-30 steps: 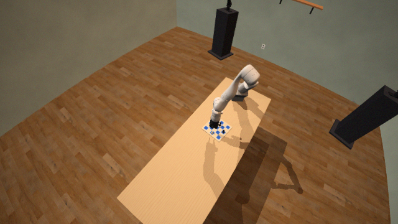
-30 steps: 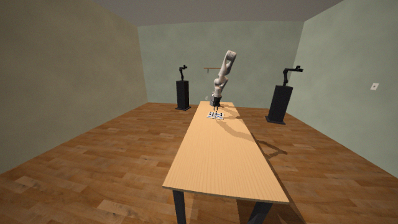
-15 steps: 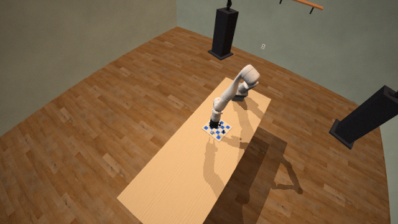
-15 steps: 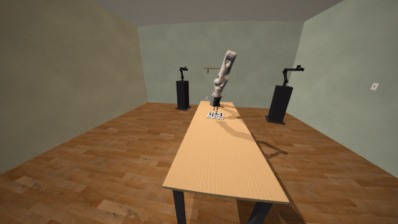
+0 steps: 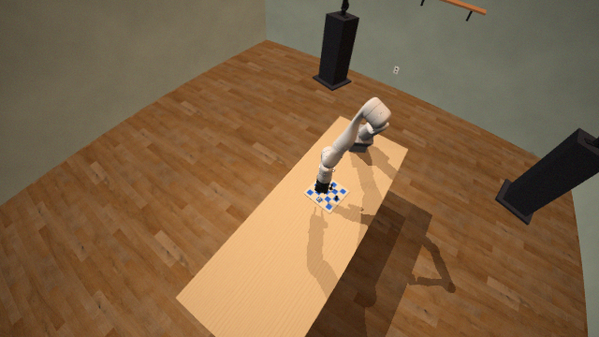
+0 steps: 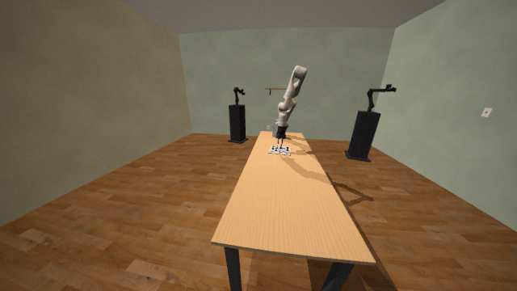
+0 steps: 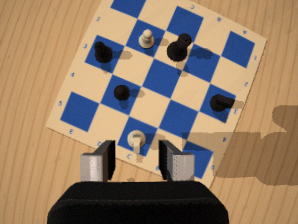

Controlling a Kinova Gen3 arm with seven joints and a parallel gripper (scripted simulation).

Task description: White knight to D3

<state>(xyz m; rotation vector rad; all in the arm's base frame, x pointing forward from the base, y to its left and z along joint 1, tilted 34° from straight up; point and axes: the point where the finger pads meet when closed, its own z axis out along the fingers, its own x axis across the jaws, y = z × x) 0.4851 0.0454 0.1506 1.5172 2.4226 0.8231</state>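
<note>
My hand is 100 mm above the white knight. The rest, counted from my hand: chessboard 120 mm below, 80 mm behind, 10 mm to the right; round white piece 110 mm behind, 100 mm below, 50 mm to the right; black piece 120 mm behind, 90 mm below, 10 mm to the right.
</note>
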